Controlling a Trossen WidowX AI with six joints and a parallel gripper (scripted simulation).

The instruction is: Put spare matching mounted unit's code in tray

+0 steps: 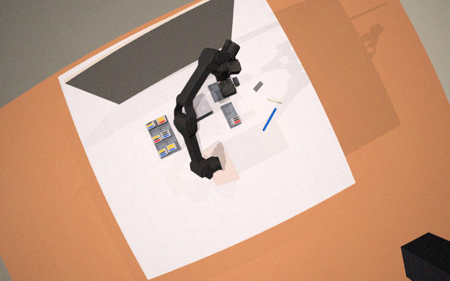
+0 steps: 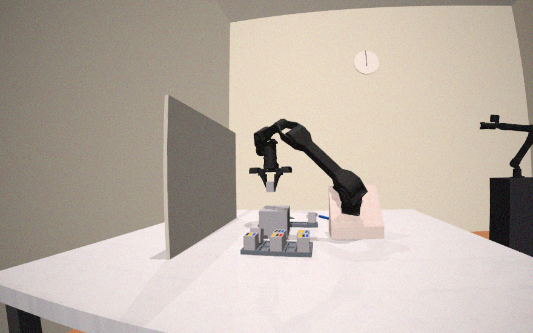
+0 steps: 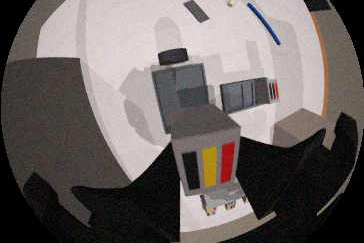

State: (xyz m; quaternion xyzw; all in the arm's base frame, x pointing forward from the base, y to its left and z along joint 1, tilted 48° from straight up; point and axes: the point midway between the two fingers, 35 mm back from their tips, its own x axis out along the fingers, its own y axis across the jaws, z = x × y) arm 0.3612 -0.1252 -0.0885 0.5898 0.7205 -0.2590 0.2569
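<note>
Right now the dark grey tray is 160 mm below my gripper tip. From my gripper tip the other things lie so: blue pen: 230 mm behind, 180 mm to the right, 150 mm below; then tall partition: 180 mm ahead, 220 mm to the left, 70 mm above; then mounted unit: 70 mm behind, 180 mm to the left, 110 mm below.
</note>
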